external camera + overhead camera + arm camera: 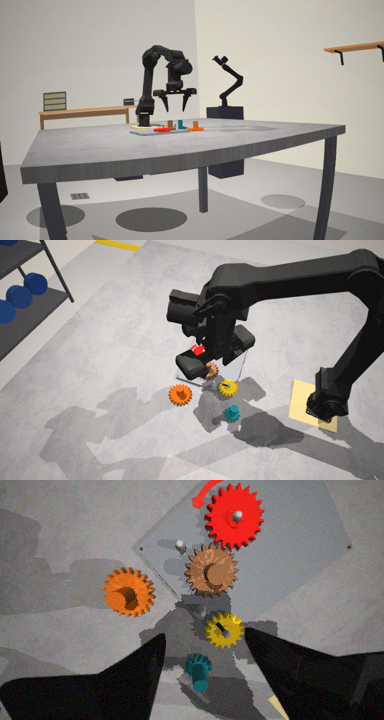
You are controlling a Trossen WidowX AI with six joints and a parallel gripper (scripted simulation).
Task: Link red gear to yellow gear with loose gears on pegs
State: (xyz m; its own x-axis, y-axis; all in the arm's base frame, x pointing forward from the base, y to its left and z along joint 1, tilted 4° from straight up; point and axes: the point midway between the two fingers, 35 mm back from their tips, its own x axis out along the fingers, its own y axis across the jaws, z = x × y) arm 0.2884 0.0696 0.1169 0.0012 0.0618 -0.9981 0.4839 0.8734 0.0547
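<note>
Now: gripper tip 80 mm past the teal gear, 50 mm to the right of it and 60 mm above it. From my gripper tip the other things lie so: orange gear 60 mm ahead, 70 mm to the left, 60 mm below; then yellow gear 50 mm behind, 10 mm to the right, 60 mm below; then brown gear 30 mm ahead, 40 mm to the right, 60 mm below.
</note>
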